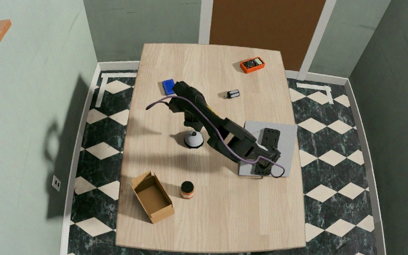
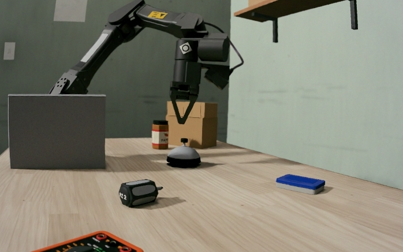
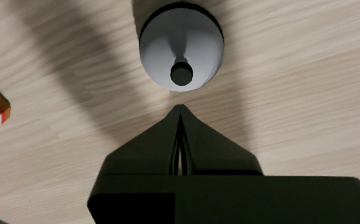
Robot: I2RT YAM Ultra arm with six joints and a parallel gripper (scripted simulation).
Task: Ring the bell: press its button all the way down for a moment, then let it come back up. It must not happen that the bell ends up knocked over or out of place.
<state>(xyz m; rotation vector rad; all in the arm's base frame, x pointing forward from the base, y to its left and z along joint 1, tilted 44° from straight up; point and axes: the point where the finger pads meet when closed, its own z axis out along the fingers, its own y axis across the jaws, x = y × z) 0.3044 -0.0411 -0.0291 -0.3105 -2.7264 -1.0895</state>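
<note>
Right now the black button is 10 mm ahead of my hand and 50 mm below it. Also, from my hand: jar: 250 mm to the left, 70 mm below; then black screwdriver bit holder: 130 mm behind, 270 mm to the right, 90 mm below; then bell: 10 mm ahead, 70 mm below.
</note>
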